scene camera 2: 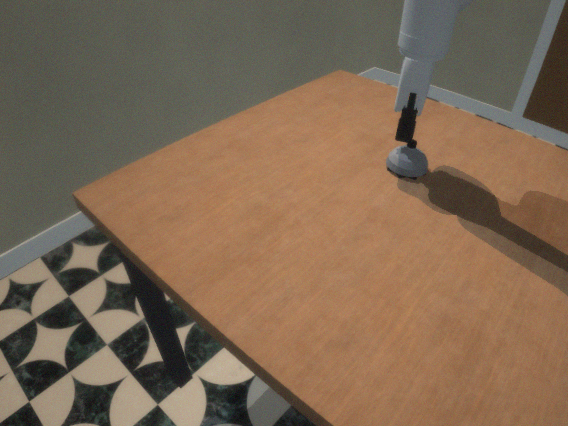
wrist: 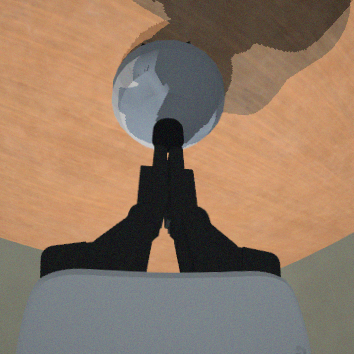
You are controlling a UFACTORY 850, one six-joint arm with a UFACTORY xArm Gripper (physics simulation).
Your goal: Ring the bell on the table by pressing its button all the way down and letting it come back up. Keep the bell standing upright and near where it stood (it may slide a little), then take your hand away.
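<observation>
The bell, a grey-blue metal dome (scene camera 2: 406,161) (wrist: 167,90), stands upright on the wooden table. Its black button (scene camera 2: 412,144) (wrist: 168,131) sits on top of the dome, at the dome's lower edge in the wrist view. My gripper (scene camera 2: 406,140) (wrist: 164,162) is shut and empty. Its fingertips are right at the button, meeting or overlapping its near edge in the wrist view. Whether they touch the button, and how far it is pressed, I cannot tell.
The brown wooden table (scene camera 2: 250,215) (wrist: 65,185) extends around the bell. Shadows of the arm and bell fall beside the dome. A wall stands behind the table's far edge.
</observation>
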